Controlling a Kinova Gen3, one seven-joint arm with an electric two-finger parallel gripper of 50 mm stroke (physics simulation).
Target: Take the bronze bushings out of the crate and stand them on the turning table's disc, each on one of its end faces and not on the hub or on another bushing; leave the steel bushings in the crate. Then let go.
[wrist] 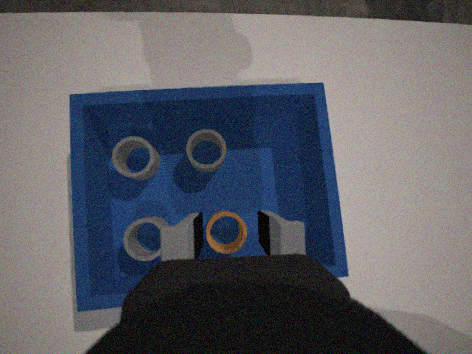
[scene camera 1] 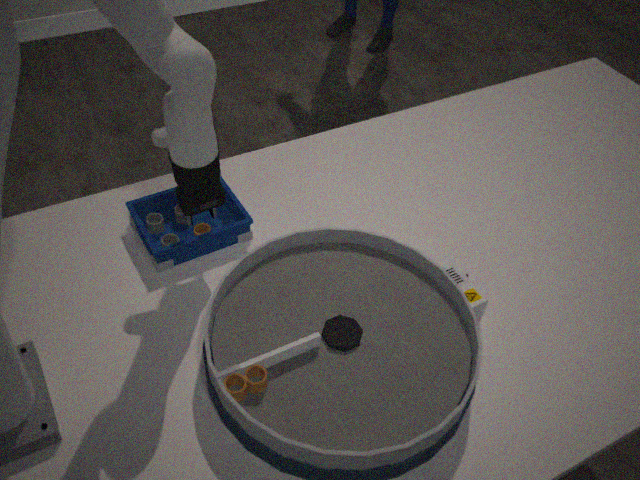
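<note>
A bronze bushing stands upright in the blue crate. Three grey steel bushings stand in the crate too: one at the left, one farther back, partly hidden by the gripper in the scene view, and one near the front wall. My gripper is open and empty; in the wrist view its fingers appear on either side of the bronze bushing. Two bronze bushings stand upright side by side on the disc.
The turning table has a raised grey rim, a dark hub and a white bar running from hub to rim, beside the two bushings. A box with a yellow warning label adjoins the rim. The crate walls surround the gripper's fingers.
</note>
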